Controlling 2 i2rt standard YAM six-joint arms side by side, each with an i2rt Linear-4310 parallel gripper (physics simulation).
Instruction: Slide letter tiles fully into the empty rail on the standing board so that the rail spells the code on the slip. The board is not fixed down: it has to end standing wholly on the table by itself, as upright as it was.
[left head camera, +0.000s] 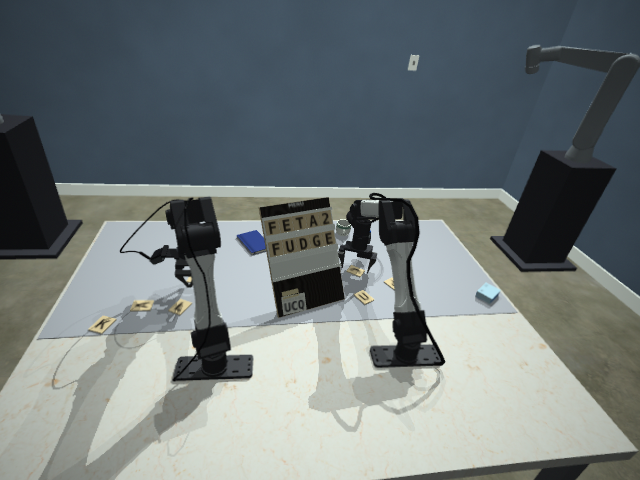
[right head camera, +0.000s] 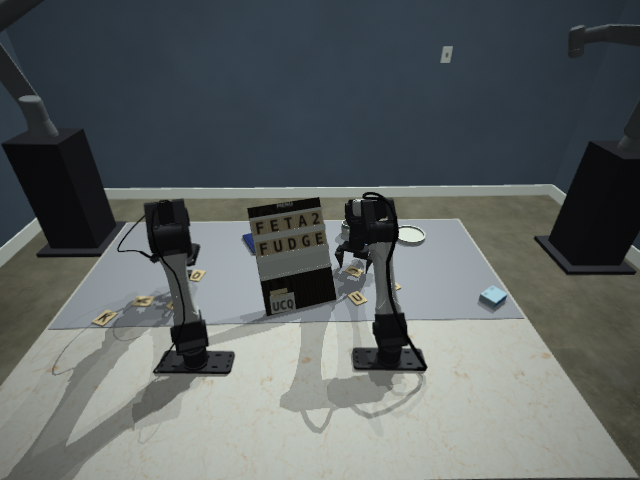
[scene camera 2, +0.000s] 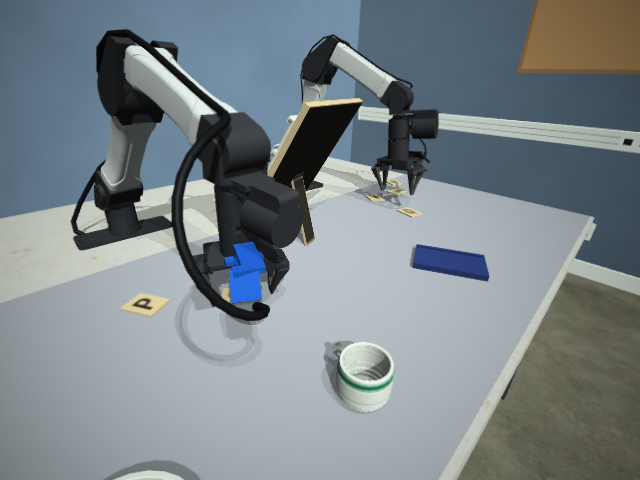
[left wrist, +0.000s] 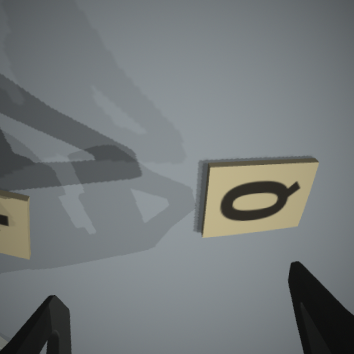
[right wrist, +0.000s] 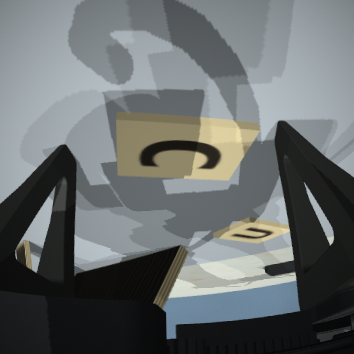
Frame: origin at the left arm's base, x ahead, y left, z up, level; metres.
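Where they show: left gripper, fingertip midpoint: (left head camera: 191, 276) (right head camera: 189, 274) (scene camera 2: 397, 192) (left wrist: 168, 293); right gripper, fingertip midpoint: (left head camera: 354, 269) (right head camera: 353, 270) (right wrist: 169, 140); left arm's base, link origin: (left head camera: 215, 368) (right head camera: 197, 363); right arm's base, link origin: (left head camera: 404, 356) (right head camera: 388, 360) (scene camera 2: 126, 233).
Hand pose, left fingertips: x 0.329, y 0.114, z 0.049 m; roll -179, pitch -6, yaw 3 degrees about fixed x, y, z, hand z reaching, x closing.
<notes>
Each offset is from my left fingertips to the top centre of the thing. "pt": to the spot under its first point.
The board (left head camera: 323, 291) (right head camera: 312, 290) (scene camera 2: 320, 139) stands leaning back on its rear strut. Its upper rails read FETA2 and FUDGE; the third rail {pt dx -0.043, dy -0.369, dz +0.086 m} (left head camera: 305, 264) (right head camera: 293, 264) is empty. The slip {dx -0.118, dy -0.334, dz +0.012 m} (left head camera: 294, 304) (right head camera: 282, 303) reads UCQ. My right gripper (left head camera: 355, 268) (right head camera: 353, 268) (right wrist: 169, 140) is open, low above the C tile {dx +0.093, dy -0.578, dz -0.043 m} (left head camera: 355, 270) (right head camera: 354, 271) (right wrist: 170, 150), which lies flat between the finger lines. The U tile {dx -0.054, dy -0.580, dz -0.043 m} (left head camera: 363, 297) (right head camera: 357, 298) (right wrist: 252, 231) lies nearer the arm bases. My left gripper (scene camera 2: 397, 191) (left wrist: 168, 293) is open above the mat near the flat Q tile {dx +0.052, dy -0.003, dz -0.043 m} (right head camera: 196, 275) (scene camera 2: 409, 212) (left wrist: 260, 200).
K {dx -0.164, dy +0.221, dz -0.043 m} (left head camera: 102, 324) and A {dx -0.095, dy +0.020, dz -0.043 m} (left head camera: 180, 306) tiles lie at the left, with another tile {dx -0.087, dy +0.135, dz -0.043 m} (left head camera: 141, 305) between them. A P tile {dx +0.017, dy -0.706, dz -0.043 m} (scene camera 2: 145, 304), blue book {dx +0.273, dy -0.193, dz -0.035 m} (left head camera: 251, 241) (scene camera 2: 450, 261), mug {dx +0.349, dy -0.569, dz +0.008 m} (left head camera: 342, 228) (scene camera 2: 365, 376), plate {dx +0.344, dy -0.827, dz -0.030 m} (right head camera: 411, 235) and light blue block {dx -0.044, dy -1.038, dz -0.022 m} (left head camera: 487, 293) (right head camera: 492, 296) are on the mat.
</notes>
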